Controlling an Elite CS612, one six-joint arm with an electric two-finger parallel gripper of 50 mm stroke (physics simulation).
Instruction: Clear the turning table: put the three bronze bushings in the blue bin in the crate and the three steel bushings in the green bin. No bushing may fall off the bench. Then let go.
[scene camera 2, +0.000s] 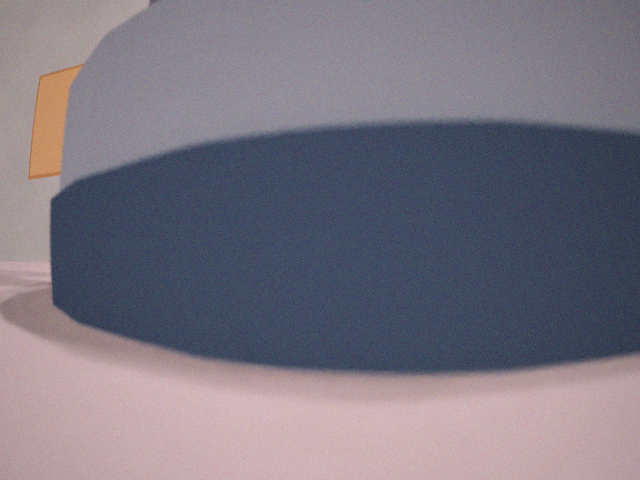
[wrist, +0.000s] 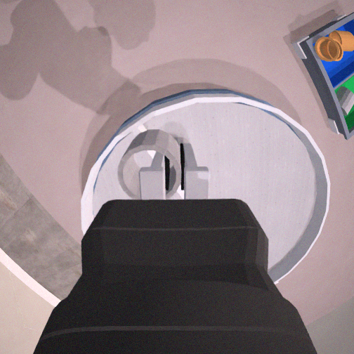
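In the wrist view my gripper (wrist: 174, 157) is over the left part of the round turning table (wrist: 250, 160) (scene camera 2: 310, 248), its fingers nearly together on the wall of a grey steel bushing (wrist: 159, 139). The left finger seems to be inside its bore. Whether the bushing touches the table is unclear; another bushing could be hidden behind it or my gripper body. In the crate (wrist: 320, 82) at the upper right, two bronze bushings (wrist: 329, 49) (wrist: 343, 40) show in the blue bin (wrist: 340, 70) and a steel bushing (wrist: 345, 100) in the green bin (wrist: 347, 84).
The turning table has a raised white rim (wrist: 325, 190). The crate stands on the pinkish bench (wrist: 220, 40), cut off by the right image edge. Arm shadows fall at the upper left. In scene camera 2 the table's side fills much of the view; an orange panel (scene camera 2: 49, 124) is on the wall.
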